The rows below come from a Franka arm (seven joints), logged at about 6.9 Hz.
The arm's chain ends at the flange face. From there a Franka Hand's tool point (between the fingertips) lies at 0.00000 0.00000 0.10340 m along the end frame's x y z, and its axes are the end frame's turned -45 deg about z.
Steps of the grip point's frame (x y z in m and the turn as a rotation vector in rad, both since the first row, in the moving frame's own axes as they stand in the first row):
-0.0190, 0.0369, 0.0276, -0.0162, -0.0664, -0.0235
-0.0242, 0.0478, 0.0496, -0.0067, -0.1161, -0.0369
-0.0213, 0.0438, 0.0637, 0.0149, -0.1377, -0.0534
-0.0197, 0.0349, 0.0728, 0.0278, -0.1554, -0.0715
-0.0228, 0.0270, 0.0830, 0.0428, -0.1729, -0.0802
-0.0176, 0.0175, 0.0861, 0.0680, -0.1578, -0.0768
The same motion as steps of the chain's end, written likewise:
0.0163, 0.0335, 0.0278, -0.0584, -0.0355, -0.0235
0.0245, 0.0418, 0.0503, -0.0868, -0.0774, -0.0369
0.0268, 0.0368, 0.0647, -0.0868, -0.1079, -0.0534
0.0237, 0.0288, 0.0741, -0.0902, -0.1295, -0.0715
0.0183, 0.0251, 0.0846, -0.0920, -0.1525, -0.0802
0.0161, 0.0177, 0.0876, -0.0635, -0.1597, -0.0768

